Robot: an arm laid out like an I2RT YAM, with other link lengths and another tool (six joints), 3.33 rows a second.
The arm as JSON. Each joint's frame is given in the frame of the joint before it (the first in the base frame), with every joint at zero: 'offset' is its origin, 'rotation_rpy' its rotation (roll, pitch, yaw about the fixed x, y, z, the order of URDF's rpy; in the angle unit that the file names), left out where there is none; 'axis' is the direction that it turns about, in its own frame. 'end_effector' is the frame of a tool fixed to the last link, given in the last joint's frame.
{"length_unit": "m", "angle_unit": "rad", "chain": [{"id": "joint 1", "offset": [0.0, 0.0, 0.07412], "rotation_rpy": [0.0, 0.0, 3.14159], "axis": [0.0, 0.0, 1.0]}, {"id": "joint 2", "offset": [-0.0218, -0.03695, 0.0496], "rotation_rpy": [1.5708, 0.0, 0.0], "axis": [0.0, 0.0, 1.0]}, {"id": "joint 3", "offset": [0.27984, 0.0, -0.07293], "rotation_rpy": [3.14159, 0.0, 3.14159], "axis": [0.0, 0.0, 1.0]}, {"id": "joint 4", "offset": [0.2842, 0.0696, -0.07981], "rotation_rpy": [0.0, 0.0, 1.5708], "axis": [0.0, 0.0, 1.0]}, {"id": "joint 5", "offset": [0.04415, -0.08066, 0.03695], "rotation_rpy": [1.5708, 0.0, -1.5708], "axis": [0.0, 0.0, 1.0]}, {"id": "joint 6", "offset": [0.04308, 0.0, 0.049], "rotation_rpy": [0.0, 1.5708, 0.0], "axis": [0.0, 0.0, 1.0]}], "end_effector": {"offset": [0.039, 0.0, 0.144], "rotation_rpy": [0.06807, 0.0, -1.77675]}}
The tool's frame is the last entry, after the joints.
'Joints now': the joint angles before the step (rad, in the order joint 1, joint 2, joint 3, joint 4, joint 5, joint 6). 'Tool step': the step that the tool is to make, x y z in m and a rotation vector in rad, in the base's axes. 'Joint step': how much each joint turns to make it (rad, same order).
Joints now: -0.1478 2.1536 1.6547 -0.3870 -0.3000 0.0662
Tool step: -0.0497 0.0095 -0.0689 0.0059 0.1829 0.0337
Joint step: 0.0007 -0.0001 -0.1299 -0.0641 -0.0008 -0.0409
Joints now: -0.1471 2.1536 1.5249 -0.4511 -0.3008 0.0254
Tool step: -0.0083 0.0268 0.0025 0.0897 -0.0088 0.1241
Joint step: -0.0026 0.0004 -0.0070 -0.0250 -0.1381 -0.0766
